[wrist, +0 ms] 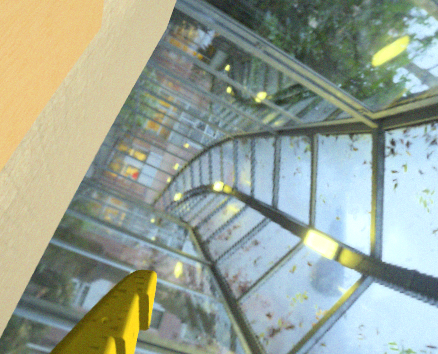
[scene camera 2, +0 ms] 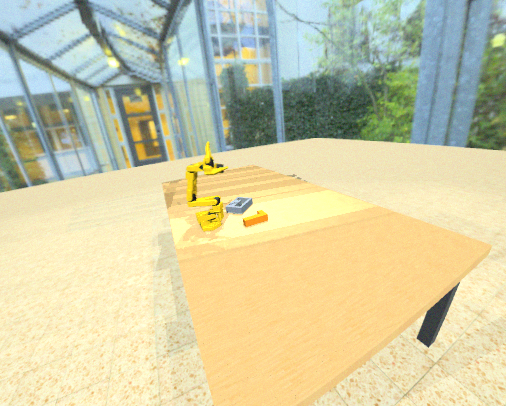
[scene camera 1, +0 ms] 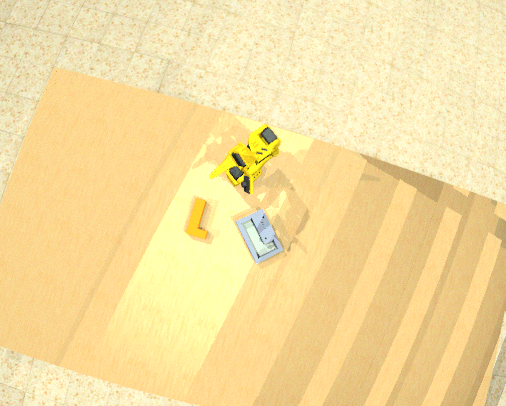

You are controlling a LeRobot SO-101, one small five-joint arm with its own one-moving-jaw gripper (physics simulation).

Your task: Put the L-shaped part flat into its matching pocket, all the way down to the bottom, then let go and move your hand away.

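Places are measured from the arm's base along level axes (x ahead, y left, z up), in metres.
Where they show: end effector, tool point: [wrist: 153, 292] [scene camera 2: 227, 166] [scene camera 1: 211, 176]; arm's base, origin of the base link: [scene camera 2: 214, 224] [scene camera 1: 242, 175].
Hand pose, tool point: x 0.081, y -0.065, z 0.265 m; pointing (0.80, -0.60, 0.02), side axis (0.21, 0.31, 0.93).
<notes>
Each offset is from my tool point to the top centre of the thing. Level surfaces: height alone.
The orange L-shaped part @(dx +0.086, dy -0.019, dz -0.235 m) [scene camera 1: 198, 215] [scene camera 2: 255, 219] lies flat on the table, outside the pocket and apart from the grey block. In scene camera 1 its short leg is at the lower end and points right. The grey block @(dx +0.090, dy +0.163, dz -0.228 m) [scene camera 1: 270, 255] [scene camera 2: 234, 209] with the light-floored L-shaped pocket lies to its right, tilted at another angle. My gripper [scene camera 1: 230, 184] [scene camera 2: 217, 155] is fully open and empty, raised high above the table on the arm's side of both things. In the wrist view one notched yellow jaw shows at the lower left; the part and block do not show there.
The yellow arm [scene camera 1: 264, 142] [scene camera 2: 192, 185] stands near one long edge of the wooden table @(dz -0.265 m) [scene camera 1: 100, 175] [scene camera 2: 325, 300]. Light and shadow stripes cross the table top. A tiled floor [scene camera 1: 350, 75] lies beyond its edges. The wrist view looks towards the glass roof.
</notes>
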